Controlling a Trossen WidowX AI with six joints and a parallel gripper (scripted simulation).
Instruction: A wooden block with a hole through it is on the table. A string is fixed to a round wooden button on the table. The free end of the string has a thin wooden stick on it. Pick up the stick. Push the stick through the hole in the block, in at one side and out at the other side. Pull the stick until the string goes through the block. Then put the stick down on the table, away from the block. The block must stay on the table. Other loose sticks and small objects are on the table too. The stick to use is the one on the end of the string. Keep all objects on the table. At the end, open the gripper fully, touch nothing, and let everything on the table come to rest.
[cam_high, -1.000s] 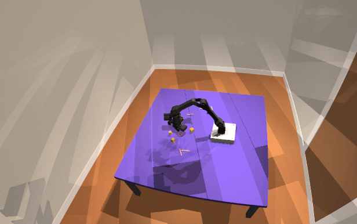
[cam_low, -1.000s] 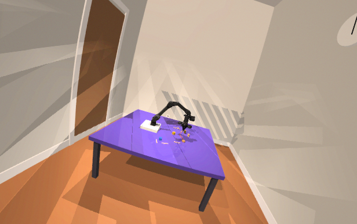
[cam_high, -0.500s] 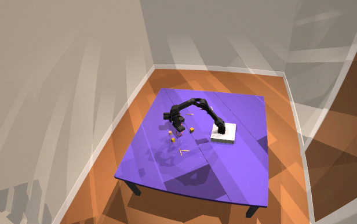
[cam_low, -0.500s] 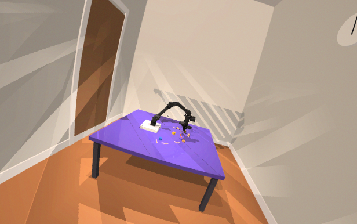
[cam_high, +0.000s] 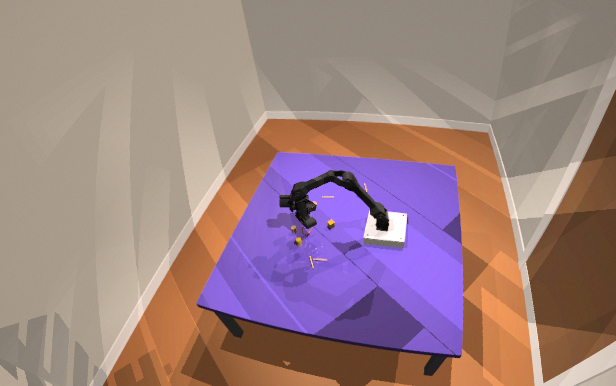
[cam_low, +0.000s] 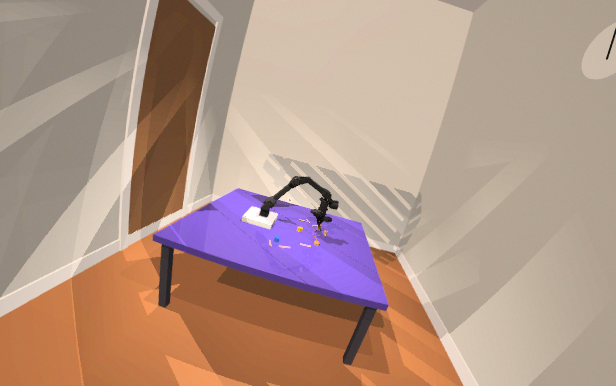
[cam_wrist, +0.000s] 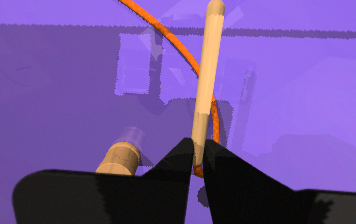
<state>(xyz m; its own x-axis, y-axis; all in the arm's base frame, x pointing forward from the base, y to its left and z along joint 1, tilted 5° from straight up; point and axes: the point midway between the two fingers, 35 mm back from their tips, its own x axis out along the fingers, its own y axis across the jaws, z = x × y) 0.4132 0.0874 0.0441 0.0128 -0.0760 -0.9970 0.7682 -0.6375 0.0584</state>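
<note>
The yellow cylinder lies 90 mm to the left of my gripper tip, 40 mm below it and 10 mm ahead of it. Round my gripper tip: yellow wooden block: 120 mm behind, 80 mm to the right, 40 mm below; tan cylinder: 70 mm ahead, 40 mm below; thin wooden stick: 10 mm to the right, 10 mm behind.
</note>
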